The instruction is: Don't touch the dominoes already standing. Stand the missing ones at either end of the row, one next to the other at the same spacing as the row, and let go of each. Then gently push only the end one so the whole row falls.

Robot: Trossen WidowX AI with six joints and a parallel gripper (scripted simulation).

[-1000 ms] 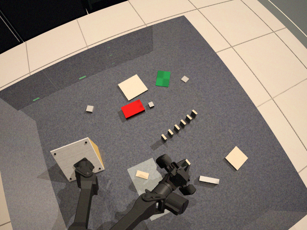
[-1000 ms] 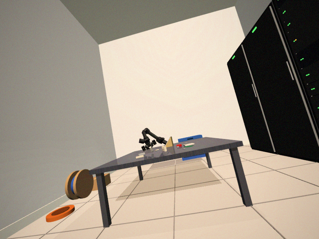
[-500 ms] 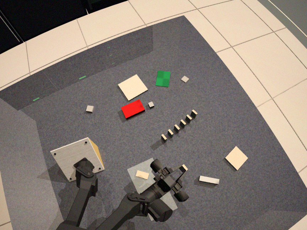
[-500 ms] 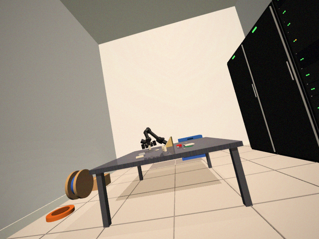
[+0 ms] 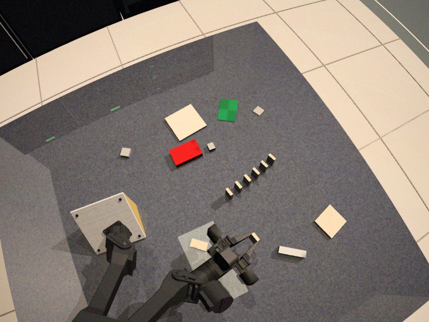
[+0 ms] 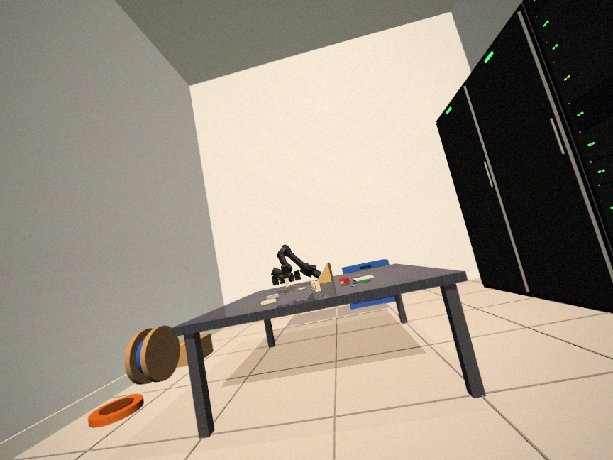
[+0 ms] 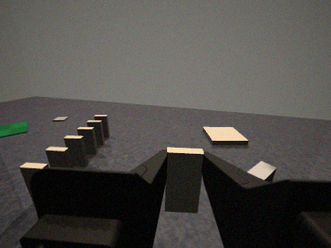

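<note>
The whitish bar lies 8 cm ahead of my gripper tip, 10 cm to the right of it and 8 cm below it. From my gripper tip the other things lie so: white tile (3 cm ahead, 46 cm to the left, 8 cm below); small cube (5 cm ahead, 33 cm to the left, 8 cm below); red tile (3 cm behind, 35 cm to the left, 8 cm below).
</note>
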